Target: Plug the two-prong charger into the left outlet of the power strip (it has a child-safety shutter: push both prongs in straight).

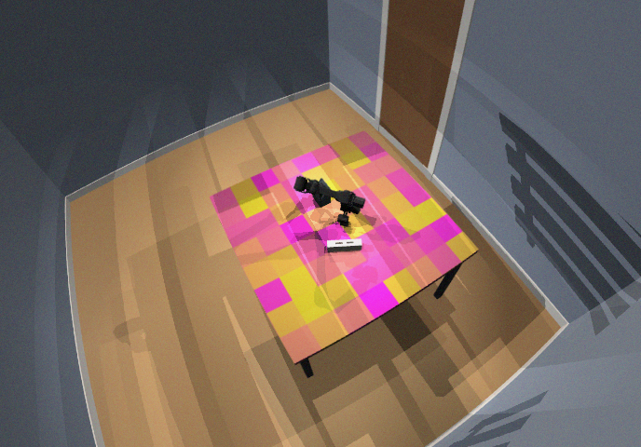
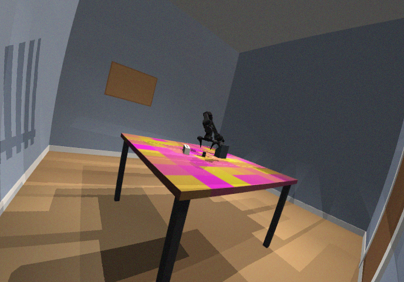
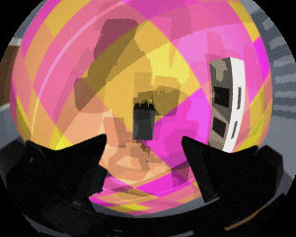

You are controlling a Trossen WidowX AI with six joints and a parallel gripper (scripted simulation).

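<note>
The charger lies 50 mm below my gripper tip, 10 mm to the left of it and 10 mm ahead of it.
</note>
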